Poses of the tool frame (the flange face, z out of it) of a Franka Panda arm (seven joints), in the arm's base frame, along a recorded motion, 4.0 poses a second.
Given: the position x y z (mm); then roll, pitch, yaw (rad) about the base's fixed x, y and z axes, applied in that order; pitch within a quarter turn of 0, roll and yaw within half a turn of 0.
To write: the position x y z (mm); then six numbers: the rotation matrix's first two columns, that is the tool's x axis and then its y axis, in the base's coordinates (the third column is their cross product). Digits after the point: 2 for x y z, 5 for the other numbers.
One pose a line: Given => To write
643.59, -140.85, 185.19, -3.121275, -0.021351, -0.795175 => 643.59, -140.85, 185.19, 0.70000, -0.71382, 0.02135, -0.71354, -0.70033, -0.02031
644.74, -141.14, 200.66, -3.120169, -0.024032, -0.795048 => 644.74, -141.14, 200.66, 0.70005, -0.71369, 0.02403, -0.71337, -0.70046, -0.02142
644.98, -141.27, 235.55, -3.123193, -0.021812, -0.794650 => 644.98, -141.27, 235.55, 0.70037, -0.71345, 0.02181, -0.71322, -0.70070, -0.01839
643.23, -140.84, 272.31, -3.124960, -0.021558, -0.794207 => 643.23, -140.84, 272.31, 0.70069, -0.71314, 0.02156, -0.71296, -0.70101, -0.01663
